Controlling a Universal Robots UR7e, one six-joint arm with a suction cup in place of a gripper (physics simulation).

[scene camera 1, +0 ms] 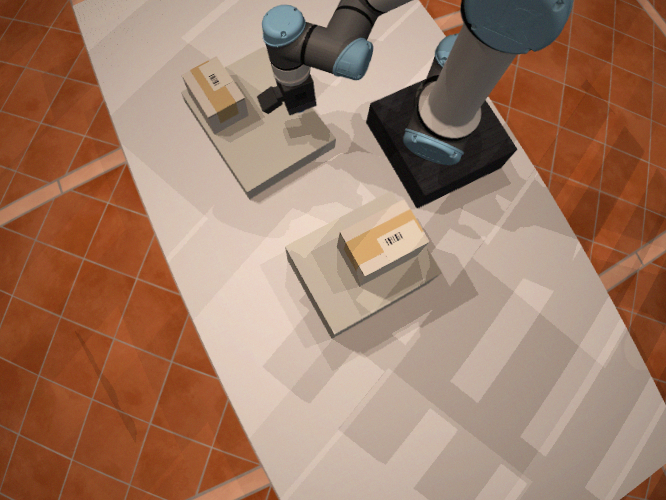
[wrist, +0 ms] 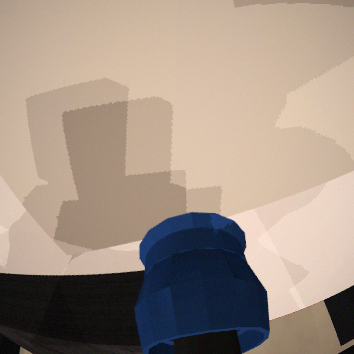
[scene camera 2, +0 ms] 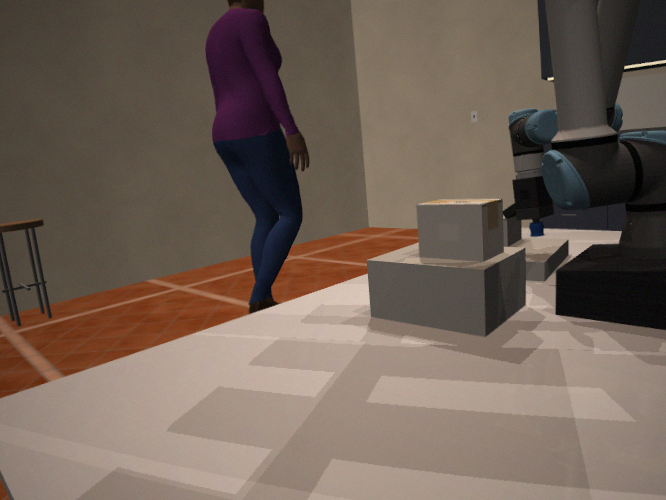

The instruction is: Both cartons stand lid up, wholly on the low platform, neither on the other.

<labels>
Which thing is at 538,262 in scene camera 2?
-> A low platform.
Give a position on a low platform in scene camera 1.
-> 260,150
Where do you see a low platform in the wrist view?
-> At 121,121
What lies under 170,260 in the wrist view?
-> My suction cup.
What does my suction cup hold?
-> Nothing.
</labels>
